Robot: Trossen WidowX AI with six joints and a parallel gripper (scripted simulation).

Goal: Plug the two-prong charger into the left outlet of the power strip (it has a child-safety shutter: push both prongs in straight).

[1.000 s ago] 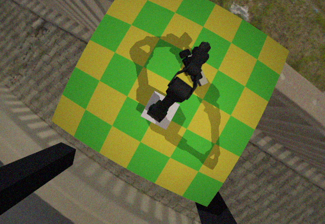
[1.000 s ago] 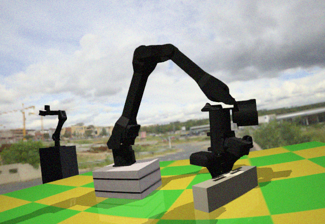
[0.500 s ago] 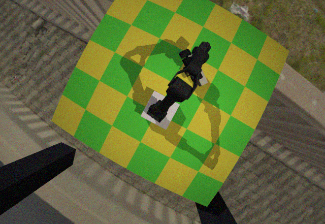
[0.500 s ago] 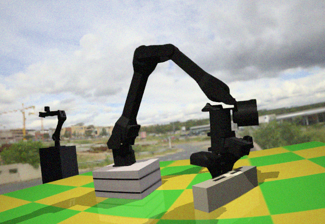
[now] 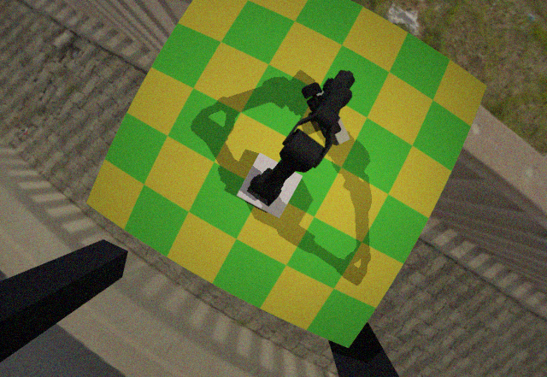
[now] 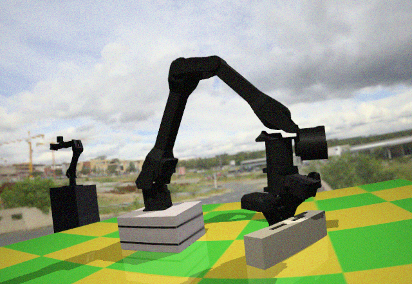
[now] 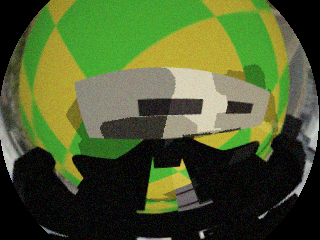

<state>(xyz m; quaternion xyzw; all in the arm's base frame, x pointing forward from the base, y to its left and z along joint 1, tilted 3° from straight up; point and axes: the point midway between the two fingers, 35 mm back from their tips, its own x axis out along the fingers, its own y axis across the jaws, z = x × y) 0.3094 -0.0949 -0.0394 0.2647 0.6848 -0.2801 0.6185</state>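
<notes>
My gripper tip is now 10 mm short of the charger, 10 mm to the left of it and 10 mm below it.
</notes>
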